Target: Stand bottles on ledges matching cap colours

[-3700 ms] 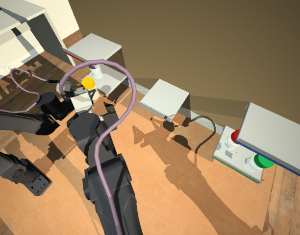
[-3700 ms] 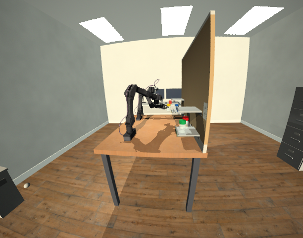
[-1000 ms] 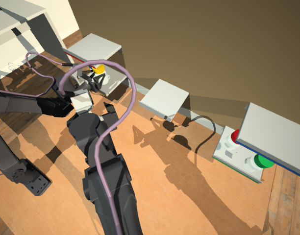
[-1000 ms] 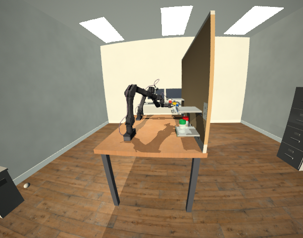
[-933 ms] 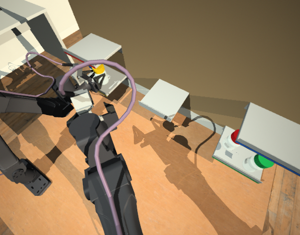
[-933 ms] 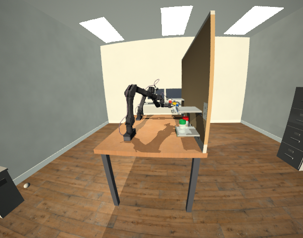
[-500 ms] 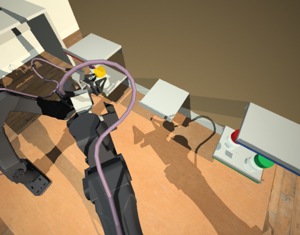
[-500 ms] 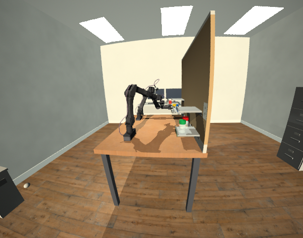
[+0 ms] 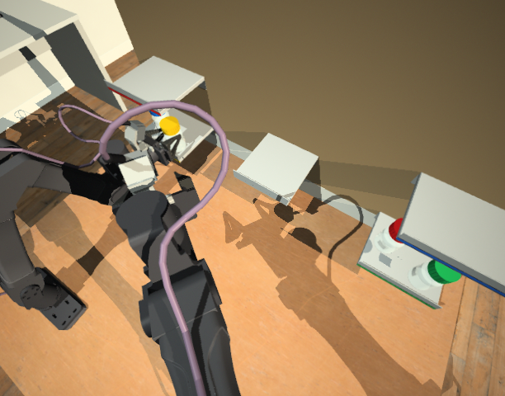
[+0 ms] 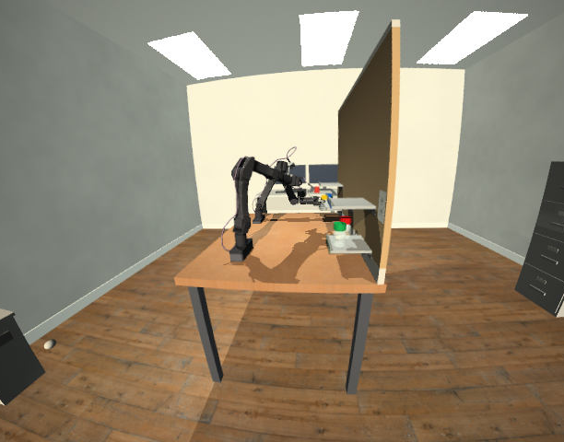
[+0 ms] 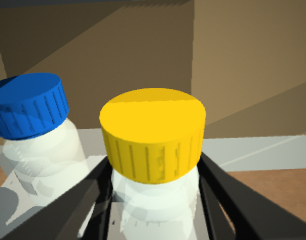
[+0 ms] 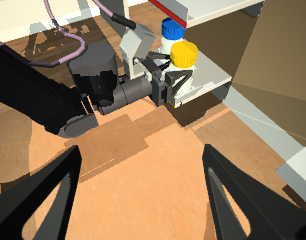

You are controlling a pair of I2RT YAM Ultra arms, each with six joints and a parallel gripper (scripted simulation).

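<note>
The yellow-capped bottle is 2 cm below my left hand. Round my left hand: red-capped bottle 1 cm behind, 68 cm to the right, 2 cm below; then blue-capped bottle 5 cm ahead, 9 cm to the left, 2 cm below; then brown wall 12 cm ahead, 36 cm to the right, 29 cm above.
</note>
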